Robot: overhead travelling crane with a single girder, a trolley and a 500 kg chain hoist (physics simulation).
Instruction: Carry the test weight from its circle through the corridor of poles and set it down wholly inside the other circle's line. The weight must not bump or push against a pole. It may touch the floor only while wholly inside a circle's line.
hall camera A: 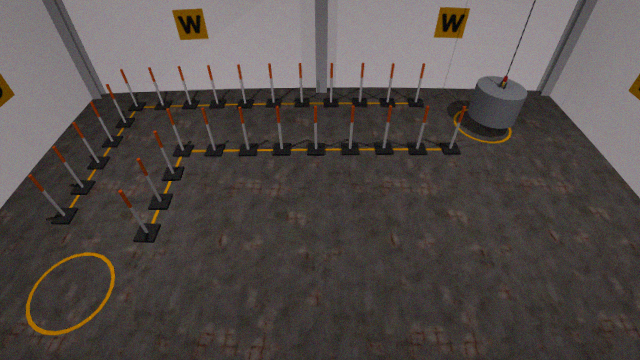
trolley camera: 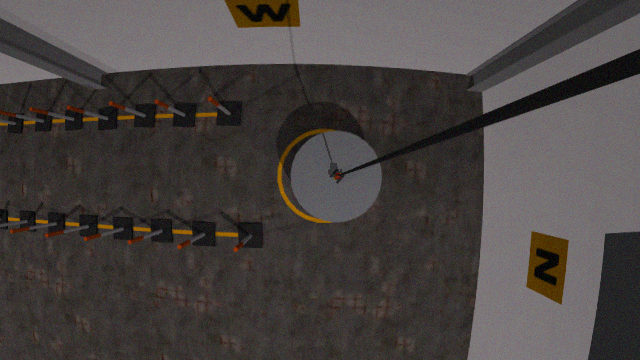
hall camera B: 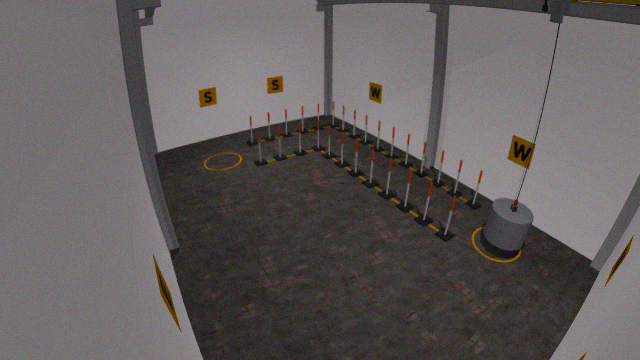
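Note:
The grey cylindrical test weight [hall camera A: 496, 107] [hall camera B: 507, 230] [trolley camera: 320, 197] hangs upright, a little above the floor, from my hook [hall camera A: 504, 82] [hall camera B: 514, 205] [trolley camera: 337, 175], which is shut on it. In the trolley view it covers the right part of its yellow circle [trolley camera: 280, 176] and reaches past the line on the right; the left arc shows. Its dark shadow lies on the floor towards the W wall. The corridor's pole rows start left of the weight, and the weight is apart from their end poles. The other yellow circle [hall camera A: 114, 275] [hall camera B: 223, 170] lies beyond the corridor's far end.
The corridor's nearest end poles have black bases, one in the inner row [hall camera A: 450, 148] [hall camera B: 444, 234] [trolley camera: 251, 235] and one in the outer row [hall camera A: 415, 102] [hall camera B: 473, 204] [trolley camera: 229, 113]. The corridor runs along the W wall, then bends. The N wall stands right of the weight in the trolley view.

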